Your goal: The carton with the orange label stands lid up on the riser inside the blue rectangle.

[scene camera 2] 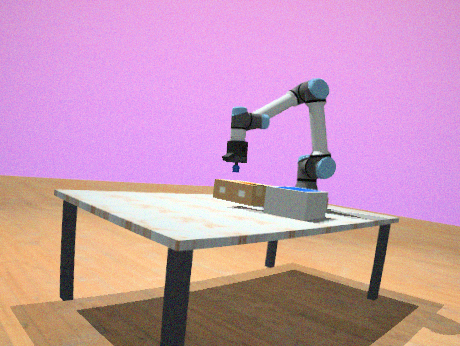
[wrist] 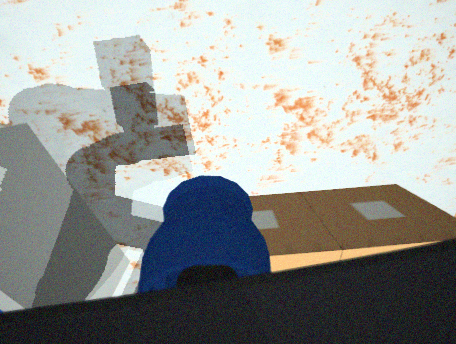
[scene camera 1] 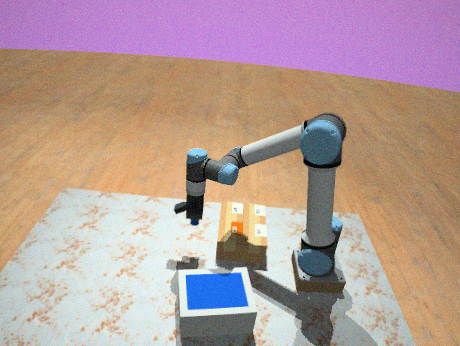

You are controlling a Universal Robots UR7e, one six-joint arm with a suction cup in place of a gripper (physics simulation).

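In the wrist view the suction cup (wrist: 207, 219) appears, carrying nothing. Scene camera 1 shows a riser (scene camera 1: 221, 299) resting on the table, and scene camera 2 shows the same riser (scene camera 2: 303, 204).
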